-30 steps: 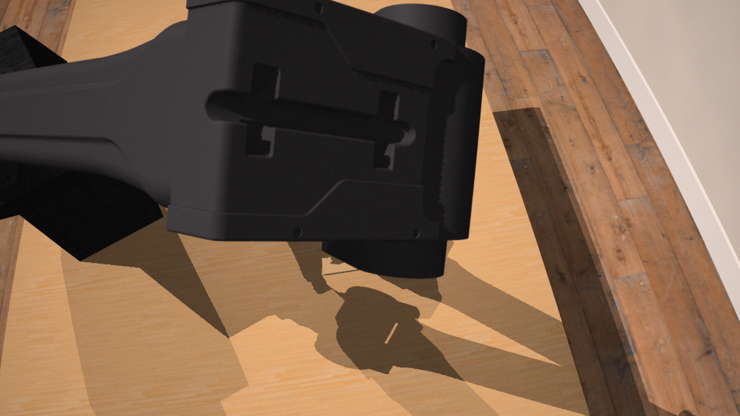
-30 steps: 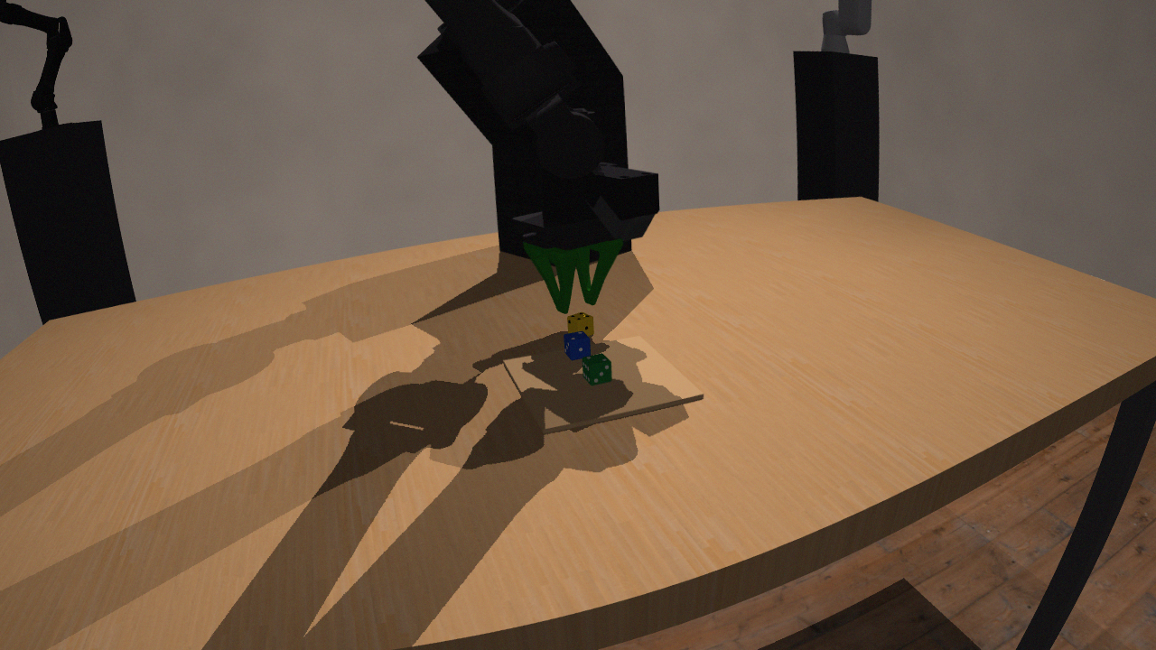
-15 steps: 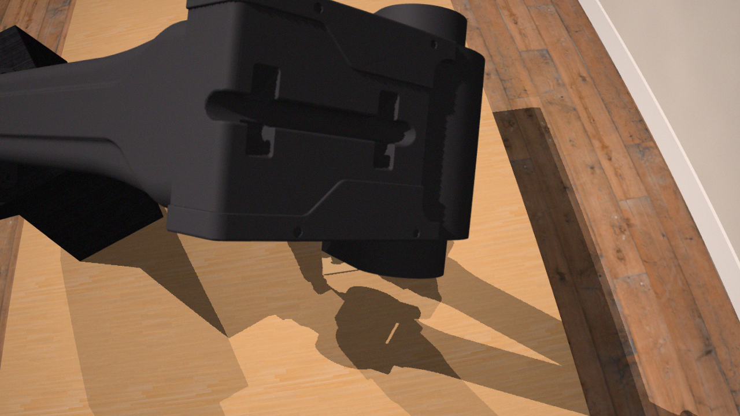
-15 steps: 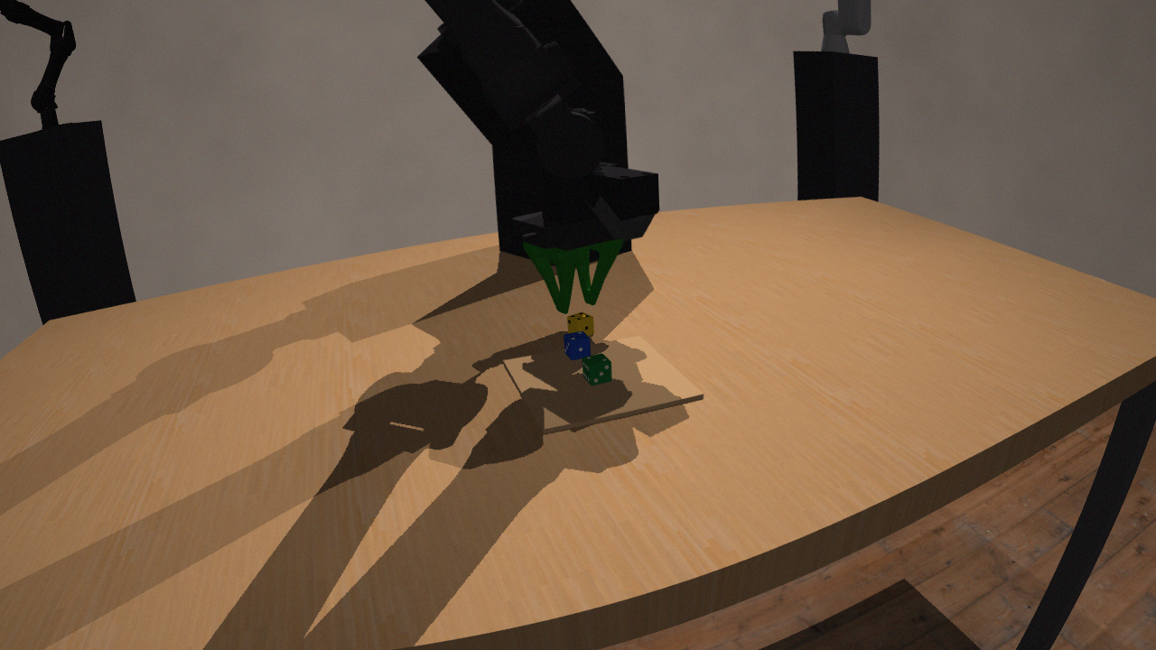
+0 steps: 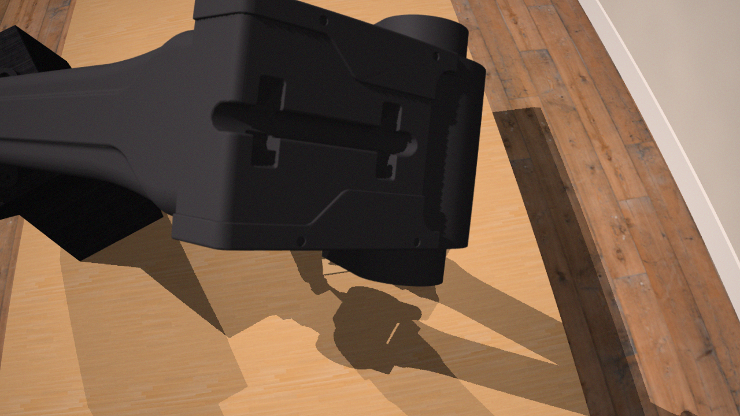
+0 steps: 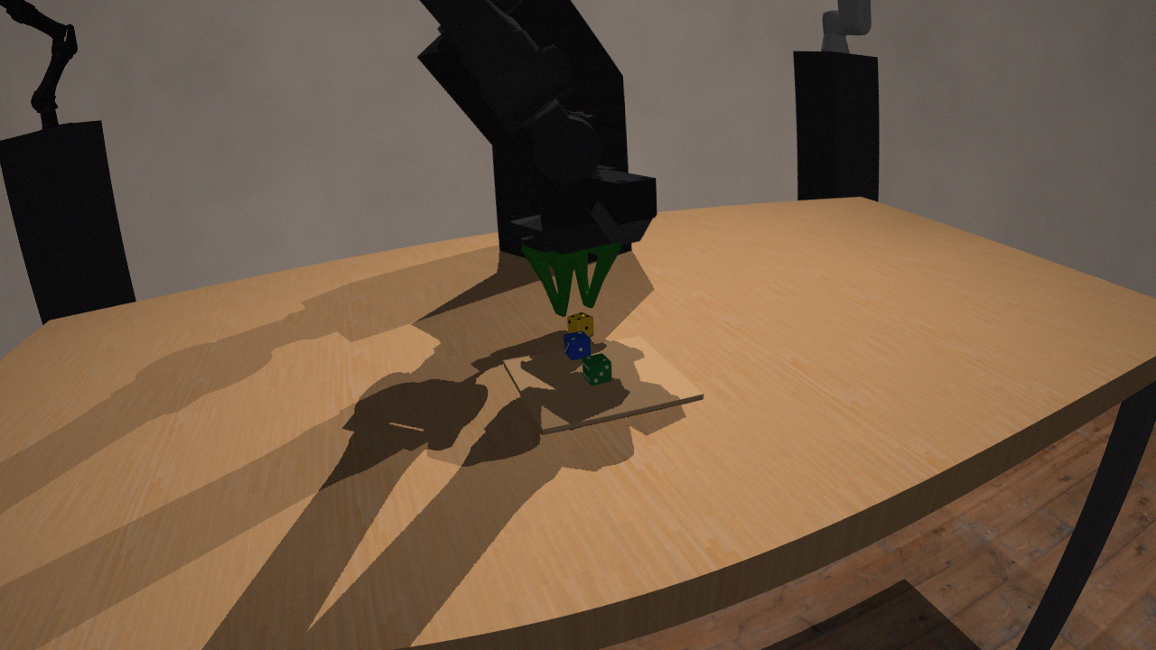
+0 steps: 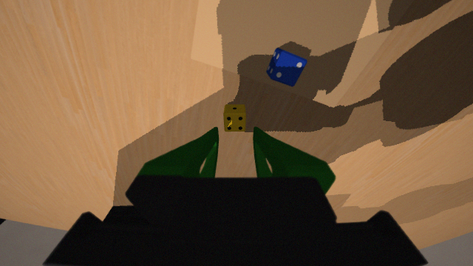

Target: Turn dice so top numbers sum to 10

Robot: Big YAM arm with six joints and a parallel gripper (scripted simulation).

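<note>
Now: hand 10 mm short of the yellow die and 20 mm above it. From my hand the other things lie so: green die (120 mm ahead, 20 mm to the right, 20 mm below); blue die (60 mm ahead, 20 mm to the right, 20 mm below); tan mat (120 mm ahead, 20 mm to the right, 30 mm below).
</note>
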